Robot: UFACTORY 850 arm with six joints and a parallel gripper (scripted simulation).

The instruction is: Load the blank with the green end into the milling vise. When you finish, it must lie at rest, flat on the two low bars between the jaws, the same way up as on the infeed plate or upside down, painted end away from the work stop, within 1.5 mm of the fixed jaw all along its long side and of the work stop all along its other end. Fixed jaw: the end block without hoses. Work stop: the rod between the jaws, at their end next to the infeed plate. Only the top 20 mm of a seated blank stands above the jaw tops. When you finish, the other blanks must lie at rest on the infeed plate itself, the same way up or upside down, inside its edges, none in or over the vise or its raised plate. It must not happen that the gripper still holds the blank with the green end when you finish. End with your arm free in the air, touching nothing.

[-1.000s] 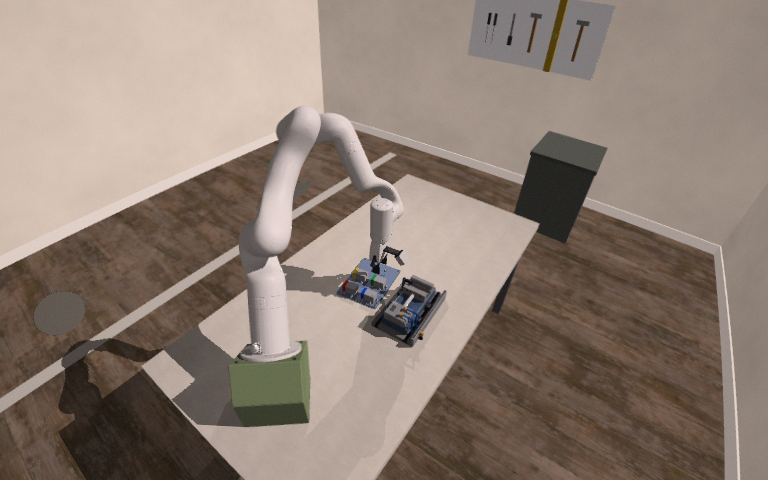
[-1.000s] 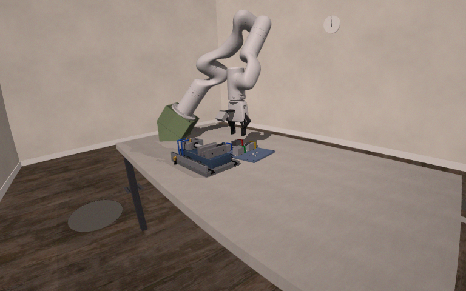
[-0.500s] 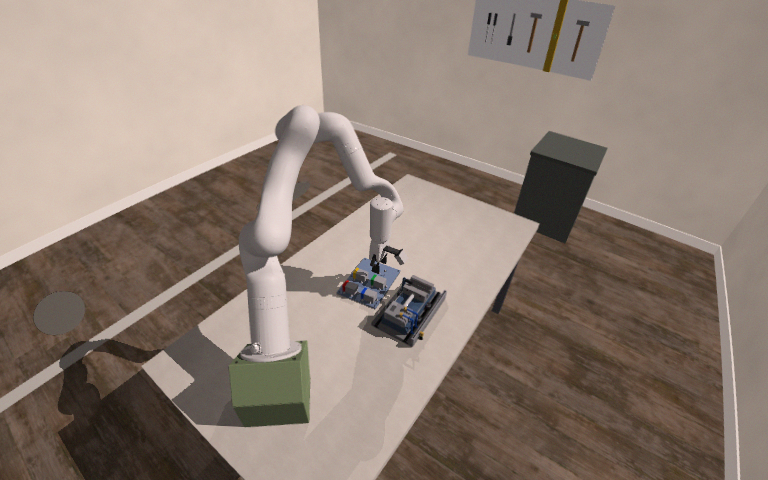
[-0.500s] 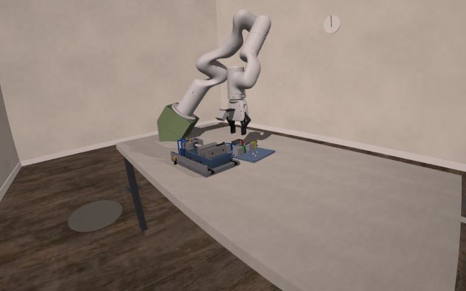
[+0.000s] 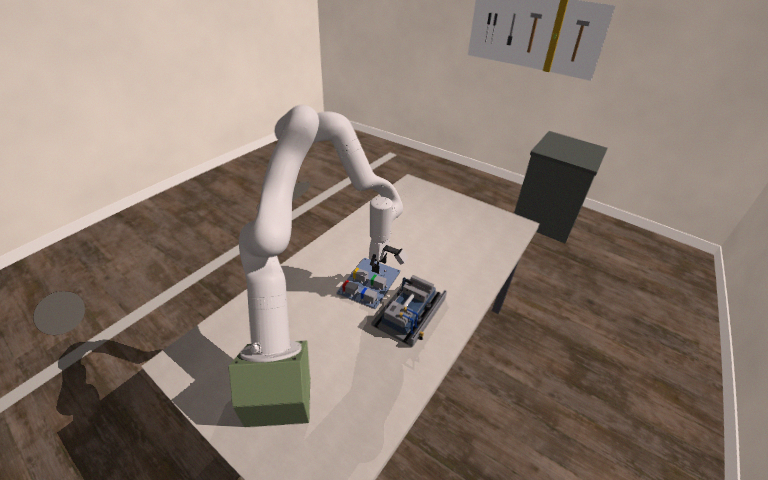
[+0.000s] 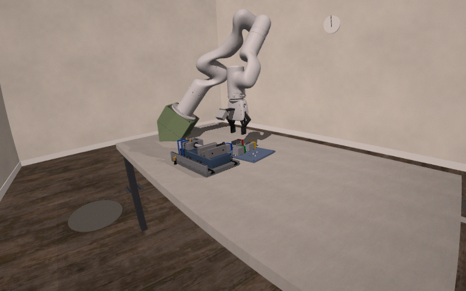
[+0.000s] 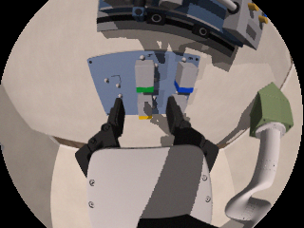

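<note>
Right now the green-ended blank is 11 cm below my hand. The rest, counted from my hand: blue infeed plate: 5 cm to the left, 13 cm below; then yellow-ended blank: 1 cm behind, 9 cm to the left, 11 cm below; then blue-ended blank: 9 cm behind, 1 cm to the right, 11 cm below.
</note>
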